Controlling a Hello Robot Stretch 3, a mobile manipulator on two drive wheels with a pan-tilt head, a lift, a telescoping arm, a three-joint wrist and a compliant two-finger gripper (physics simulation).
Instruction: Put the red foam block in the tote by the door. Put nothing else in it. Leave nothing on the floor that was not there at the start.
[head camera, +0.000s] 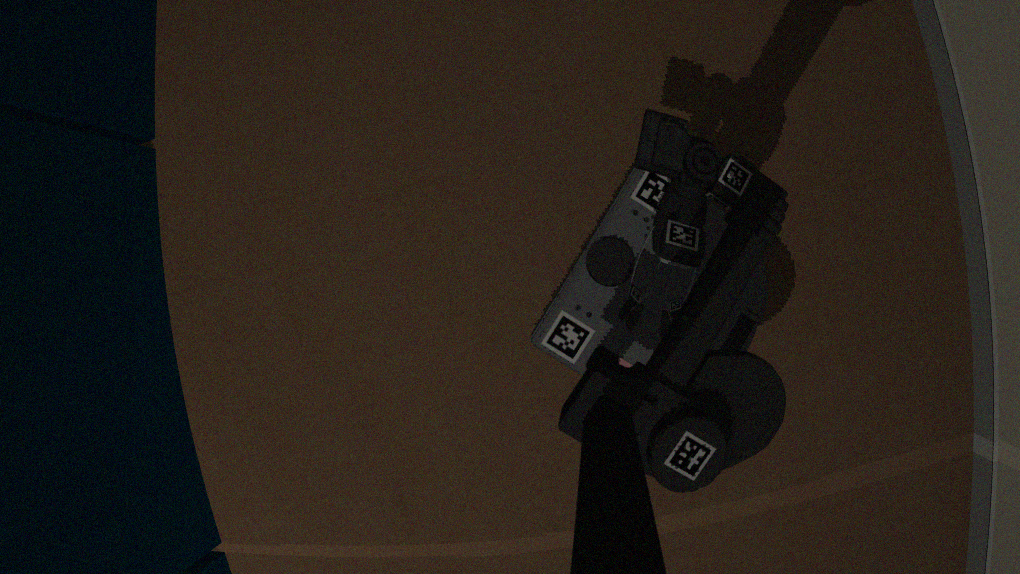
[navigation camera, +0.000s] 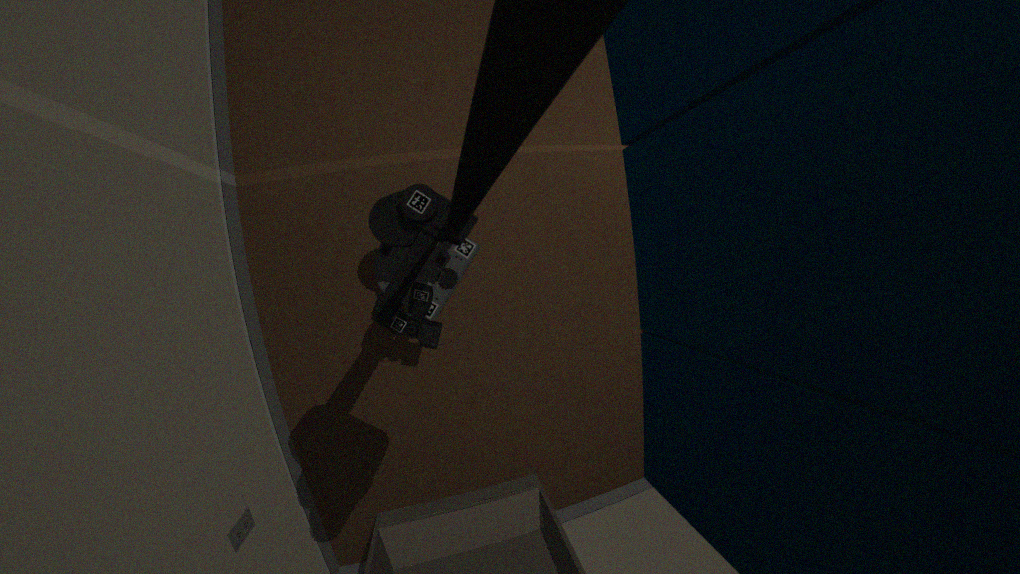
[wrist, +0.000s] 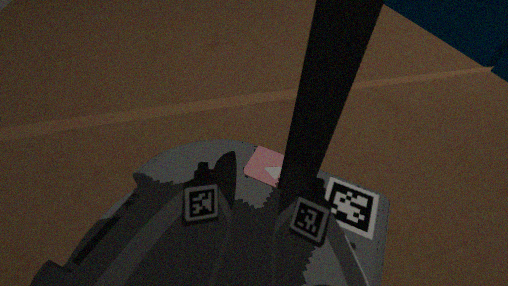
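Seen in the pictures: gripper, fingertip midpoint: (head camera: 645, 331) (navigation camera: 433, 251); robot's base, link origin: (head camera: 610, 262) (navigation camera: 445, 276).
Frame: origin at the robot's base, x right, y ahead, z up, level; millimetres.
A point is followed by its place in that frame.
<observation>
My gripper (head camera: 647, 322) @(x -56, y -87, z 260 mm) (wrist: 260, 174) @(x -56, y -87, z 260 mm) is partly open above my own base, with a gap between its fingertips and nothing held in it. The right fingertip is dark against the mast in the wrist view. Beyond the fingertips, a pink patch with a white mark (wrist: 261, 164) (head camera: 625, 362) @(x -117, y -98, z 161 mm) shows on the base beside the mast. I cannot identify the red foam block in any view. The tote by the door cannot be made out for certain. A pale, box-like shape (navigation camera: 456, 522) @(x 963, y 611, z 100 mm) stands at the bottom of the navigation view, and I cannot tell whether it is the tote.
My base (head camera: 592, 285) @(x -45, y 9, z 160 mm) (navigation camera: 456, 274) @(x -30, y 24, z 158 mm) stands on the brown floor (head camera: 356, 285) @(x -274, y 366, z 0 mm), with the black mast (head camera: 613, 485) @(x -116, y -53, z 858 mm) (navigation camera: 527, 92) @(x -116, y -59, z 1131 mm) rising from it. A dark blue surface (head camera: 78, 321) @(x -567, y 737, z 336 mm) (navigation camera: 820, 285) @(x -509, y 787, z 816 mm) runs along one side. A pale wall (navigation camera: 114, 321) @(x 491, y -642, z 547 mm) with a grey skirting (navigation camera: 242, 292) @(x 467, y -645, z 68 mm) runs along the other.
</observation>
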